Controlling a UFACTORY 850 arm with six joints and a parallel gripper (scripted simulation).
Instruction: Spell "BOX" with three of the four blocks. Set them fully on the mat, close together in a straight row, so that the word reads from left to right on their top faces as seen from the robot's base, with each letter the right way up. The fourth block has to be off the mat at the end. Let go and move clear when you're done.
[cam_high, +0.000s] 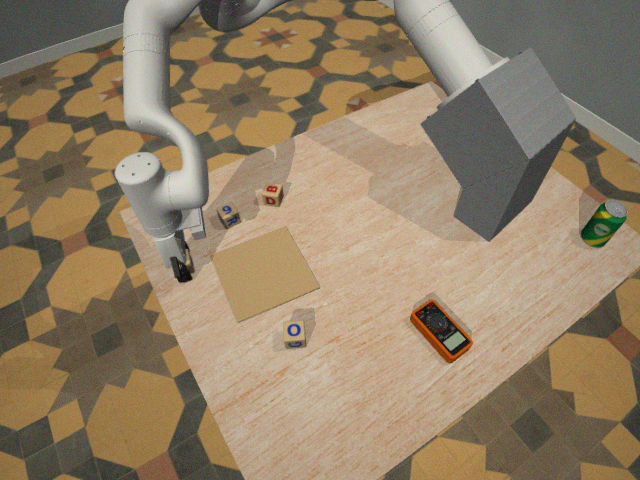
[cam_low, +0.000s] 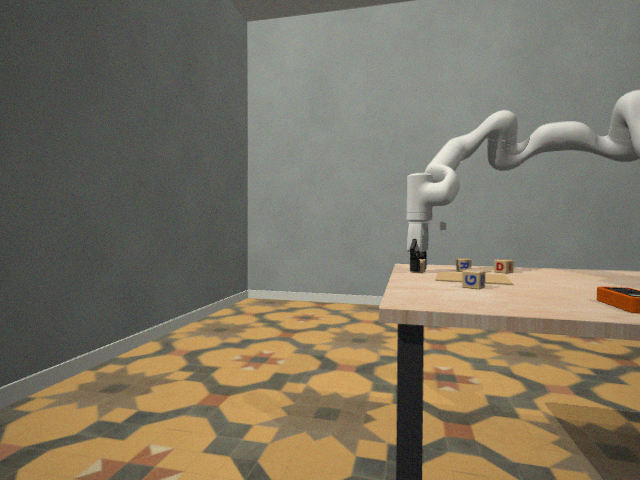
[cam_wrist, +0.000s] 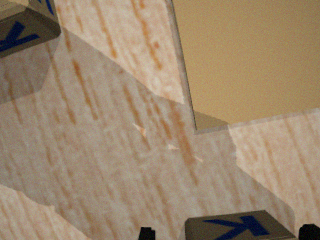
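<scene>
My hand is right at the X block. The rest, counted from my hand: B block (290 mm behind, 30 mm to the right); O block (320 mm to the left, 80 mm behind); tan mat (140 mm to the left, 130 mm behind, 20 mm below).
</scene>
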